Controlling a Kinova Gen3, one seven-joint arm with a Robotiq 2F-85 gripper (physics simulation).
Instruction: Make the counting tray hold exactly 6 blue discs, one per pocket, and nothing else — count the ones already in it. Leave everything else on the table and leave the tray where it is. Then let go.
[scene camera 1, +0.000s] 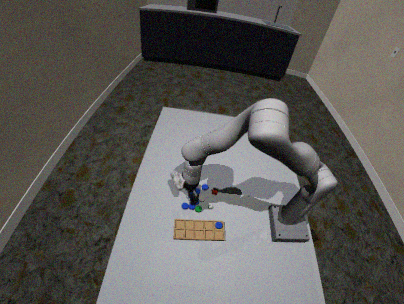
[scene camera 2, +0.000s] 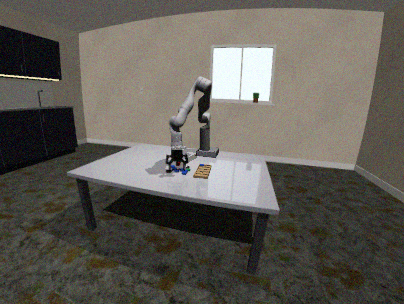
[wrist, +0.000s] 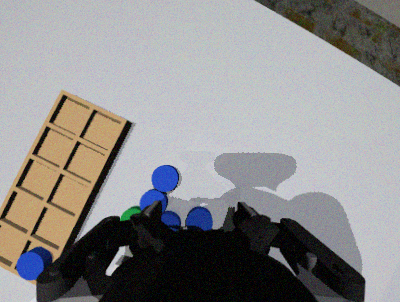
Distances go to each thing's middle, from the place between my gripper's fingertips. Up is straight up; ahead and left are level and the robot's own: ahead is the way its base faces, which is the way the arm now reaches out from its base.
The wooden counting tray (scene camera 1: 203, 230) is 17 cm to the left of my hand, 6 cm behind it and 1 cm below it.
